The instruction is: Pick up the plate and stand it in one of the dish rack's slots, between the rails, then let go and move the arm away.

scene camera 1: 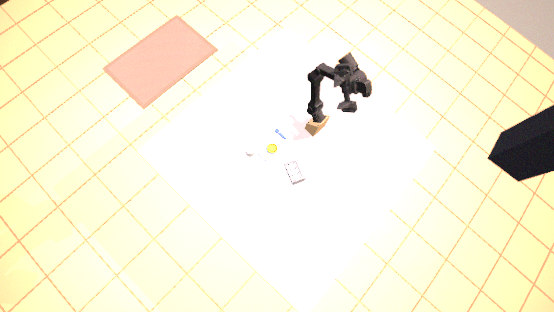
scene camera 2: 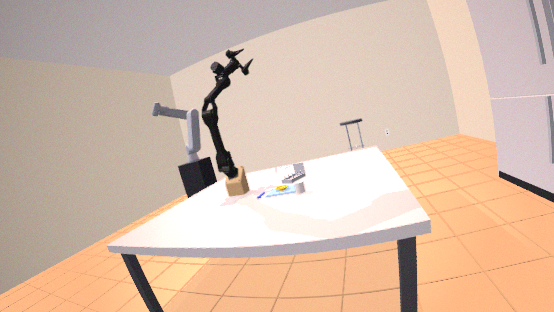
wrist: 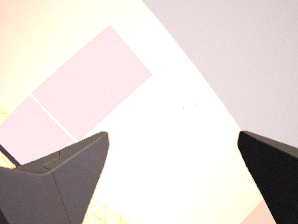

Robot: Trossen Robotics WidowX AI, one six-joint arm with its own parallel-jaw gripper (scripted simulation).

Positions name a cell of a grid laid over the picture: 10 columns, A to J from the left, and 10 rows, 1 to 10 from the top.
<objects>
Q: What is my gripper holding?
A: Nothing.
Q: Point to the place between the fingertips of my gripper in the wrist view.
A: F7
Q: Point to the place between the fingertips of my gripper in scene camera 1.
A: G4
</objects>
